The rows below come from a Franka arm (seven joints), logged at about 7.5 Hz.
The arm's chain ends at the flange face. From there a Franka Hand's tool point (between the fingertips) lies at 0.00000 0.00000 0.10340 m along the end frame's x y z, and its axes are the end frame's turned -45 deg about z.
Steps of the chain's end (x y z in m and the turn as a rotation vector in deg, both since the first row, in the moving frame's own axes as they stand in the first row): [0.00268 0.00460 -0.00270 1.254 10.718 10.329]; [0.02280 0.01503 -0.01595 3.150 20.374 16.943]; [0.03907 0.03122 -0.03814 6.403 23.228 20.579]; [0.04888 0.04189 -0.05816 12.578 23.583 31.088]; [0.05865 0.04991 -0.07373 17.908 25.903 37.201]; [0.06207 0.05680 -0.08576 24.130 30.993 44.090]
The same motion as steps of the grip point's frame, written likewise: [0.01266 0.01846 -0.00452 -6.692 8.465 10.329]; [0.03125 0.05230 -0.02252 -12.179 16.634 16.943]; [0.03771 0.07671 -0.04705 -11.897 20.952 20.579]; [0.04360 0.08905 -0.06894 -7.782 25.570 31.088]; [0.05247 0.10286 -0.08843 -5.653 30.979 37.201]; [0.05918 0.11609 -0.10798 -4.853 38.978 44.090]
